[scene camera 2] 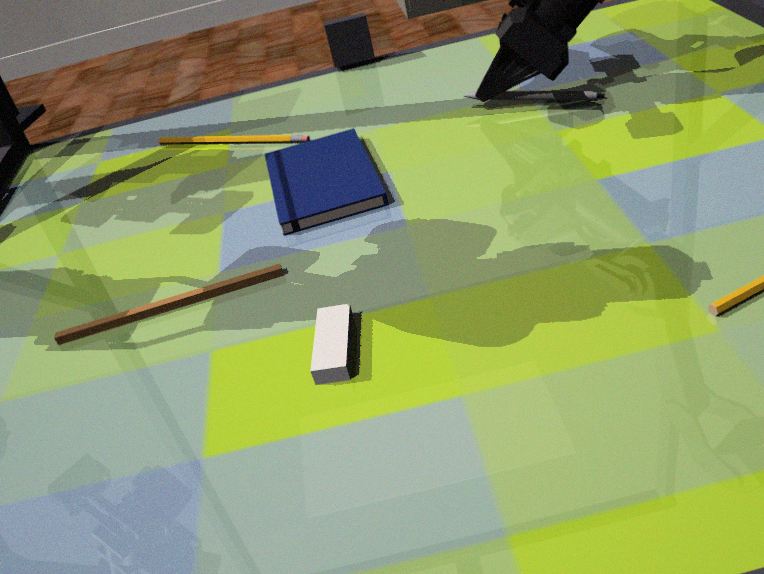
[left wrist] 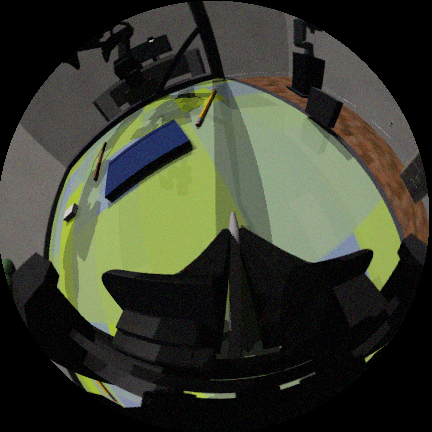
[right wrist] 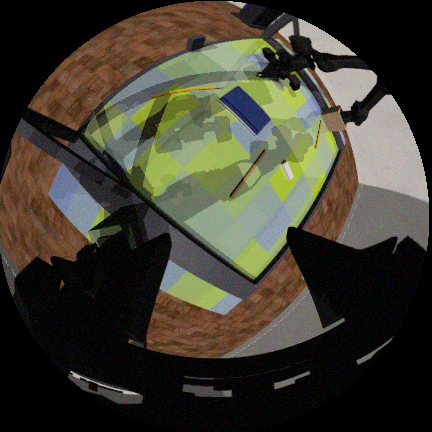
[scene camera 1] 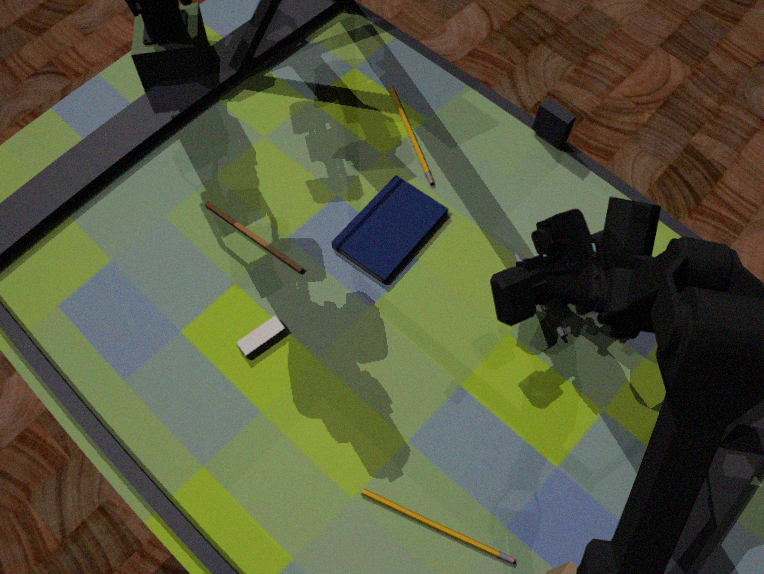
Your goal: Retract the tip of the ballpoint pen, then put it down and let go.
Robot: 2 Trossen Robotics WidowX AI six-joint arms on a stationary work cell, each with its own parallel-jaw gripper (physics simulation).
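Note:
The grey ballpoint pen lies between the fingers of my left gripper, which is shut on it near its pointed end. The pen is about level and very low over the checkered table, with its shadow close below; I cannot tell if it touches. Its cone points away from the wrist; whether the writing tip sticks out is too small to tell. In scene camera 1 the arm hides most of the pen. My right gripper is open and empty, high above the table's edge.
A blue notebook lies mid-table. A yellow pencil lies behind it, another pencil near the front. A brown stick and a white eraser lie left of the notebook. A dark block stands at the edge.

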